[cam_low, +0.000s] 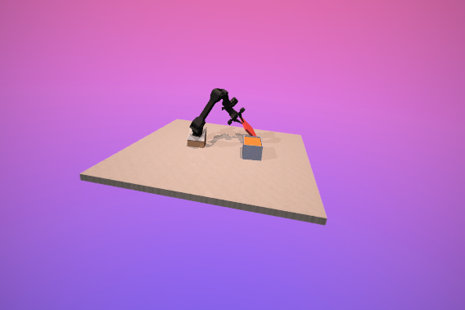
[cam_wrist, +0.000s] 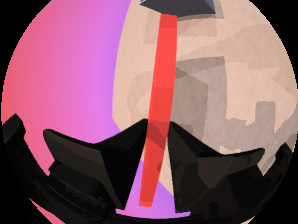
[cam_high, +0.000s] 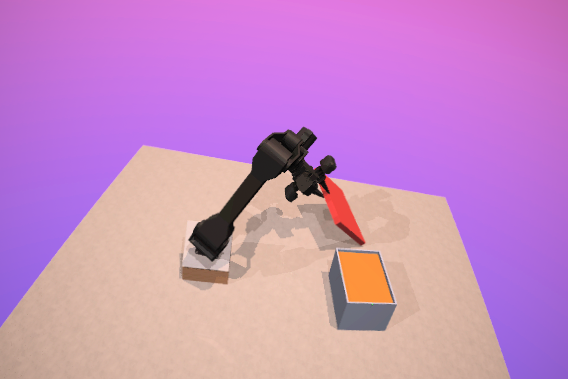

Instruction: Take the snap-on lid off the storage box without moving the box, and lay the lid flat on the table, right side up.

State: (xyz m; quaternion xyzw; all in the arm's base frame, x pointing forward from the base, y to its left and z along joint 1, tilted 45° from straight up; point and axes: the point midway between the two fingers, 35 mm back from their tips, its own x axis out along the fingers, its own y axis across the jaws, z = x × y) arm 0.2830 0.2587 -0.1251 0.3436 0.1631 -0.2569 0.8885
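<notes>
My gripper tip is 60 mm short of the red lid, 30 mm to the right of it and 50 mm above it. Also, from my gripper tip: grey storage box (110 mm ahead, 310 mm to the right, 90 mm below).
</notes>
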